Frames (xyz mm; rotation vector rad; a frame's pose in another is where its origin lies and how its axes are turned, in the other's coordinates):
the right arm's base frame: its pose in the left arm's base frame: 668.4 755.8 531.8 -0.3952 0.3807 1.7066
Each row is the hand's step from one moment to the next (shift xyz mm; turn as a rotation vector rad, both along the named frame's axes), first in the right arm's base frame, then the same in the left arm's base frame.
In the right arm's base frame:
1: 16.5 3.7 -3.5 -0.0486 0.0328 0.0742
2: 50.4 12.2 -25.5 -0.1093 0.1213 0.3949
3: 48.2 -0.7 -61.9 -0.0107 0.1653 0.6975
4: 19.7 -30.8 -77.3 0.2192 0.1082 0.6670
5: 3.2 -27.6 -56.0 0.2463 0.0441 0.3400
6: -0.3 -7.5 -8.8 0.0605 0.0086 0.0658
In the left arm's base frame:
1: -6.1 12.2 -10.6 -0.0281 -0.0135 0.0893
2: -18.9 30.1 -45.5 -0.1213 0.0671 0.4042
3: -4.0 13.5 -77.2 -0.1953 0.2854 0.6279
4: 31.0 -13.4 -78.6 -0.1745 0.4811 0.4926
5: 29.4 -18.5 -52.0 -0.0997 0.3644 0.1884
6: 7.9 -3.1 -7.9 -0.0214 0.0817 0.0305

